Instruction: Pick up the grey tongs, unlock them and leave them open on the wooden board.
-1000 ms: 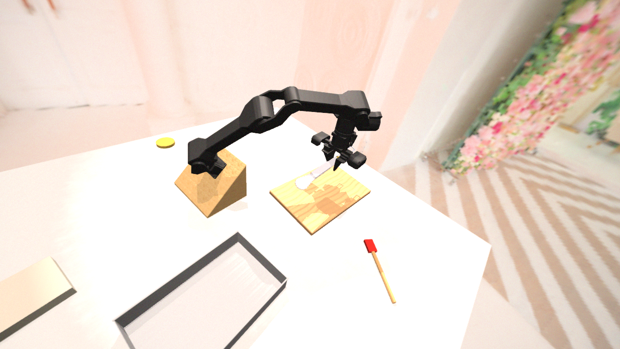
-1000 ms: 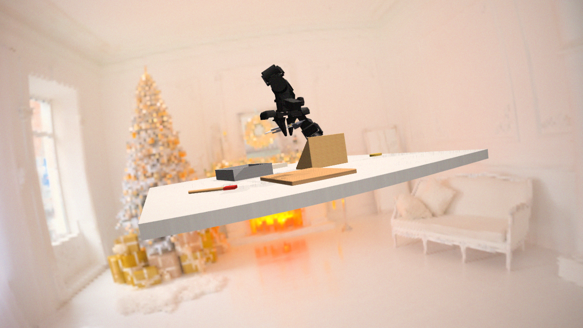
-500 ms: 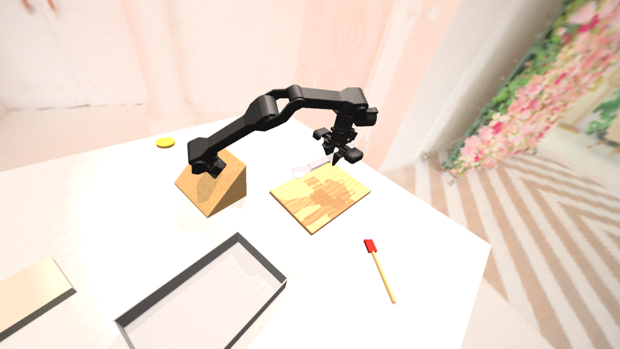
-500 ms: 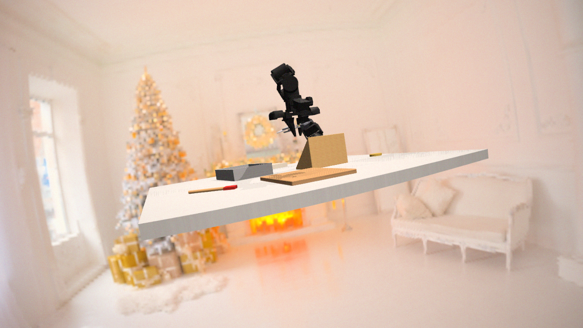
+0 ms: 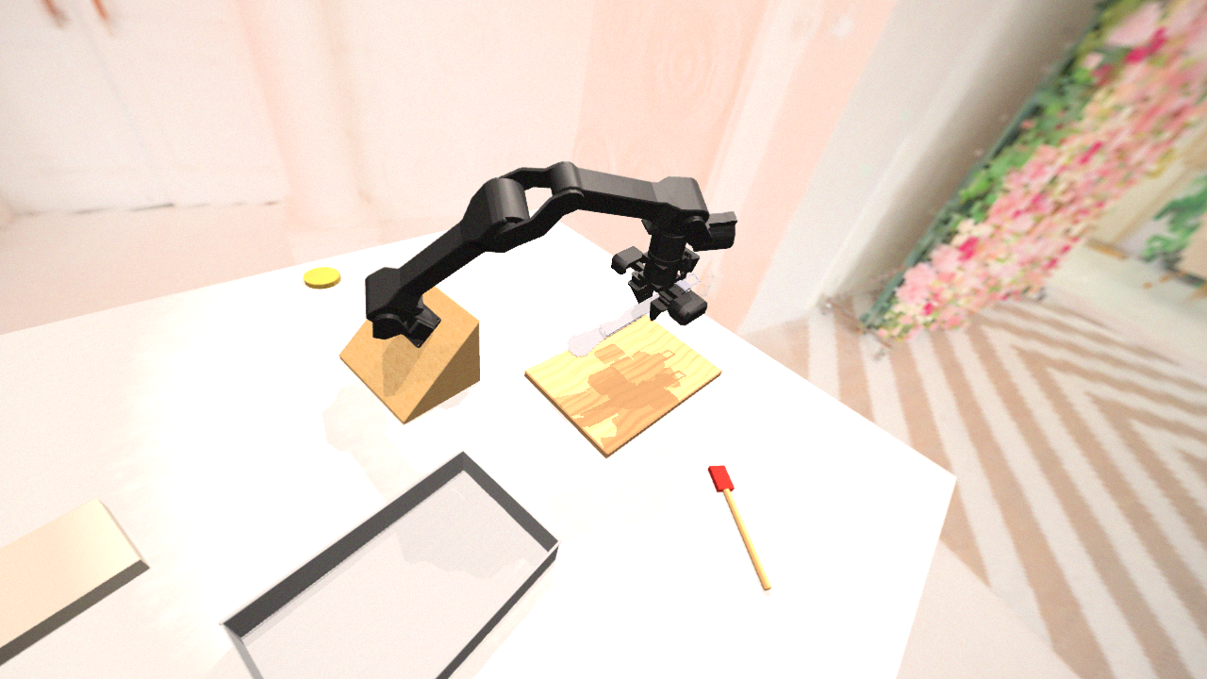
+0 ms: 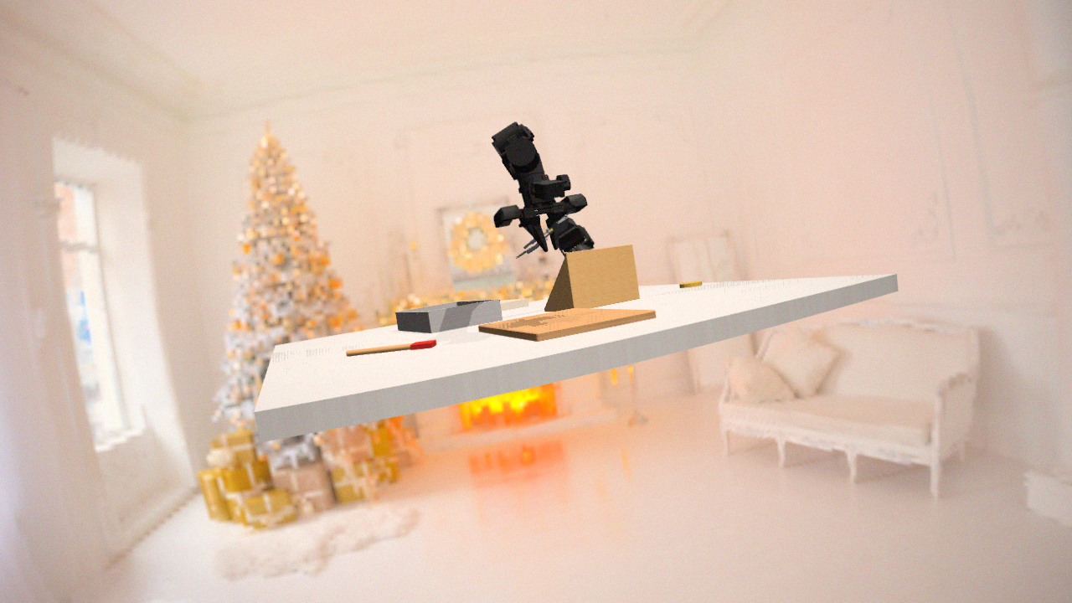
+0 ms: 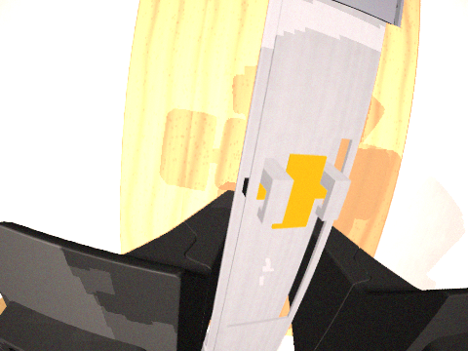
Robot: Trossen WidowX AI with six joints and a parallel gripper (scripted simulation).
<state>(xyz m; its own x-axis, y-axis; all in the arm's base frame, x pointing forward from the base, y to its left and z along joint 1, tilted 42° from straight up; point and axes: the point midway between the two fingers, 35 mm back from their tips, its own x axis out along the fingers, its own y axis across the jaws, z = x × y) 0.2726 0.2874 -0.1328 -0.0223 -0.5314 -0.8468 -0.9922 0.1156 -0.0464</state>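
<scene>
Now: the yellow lock piece 4 cm above my gripper tip, 2 cm to the left of it and 1 cm ahead of it. The rest, counted from my gripper tip: roasting tin (53 cm to the right, 12 cm below, 7 cm ahead); wooden board (14 cm below, 1 cm to the right); beige slab (83 cm to the right, 22 cm behind, 14 cm below).
</scene>
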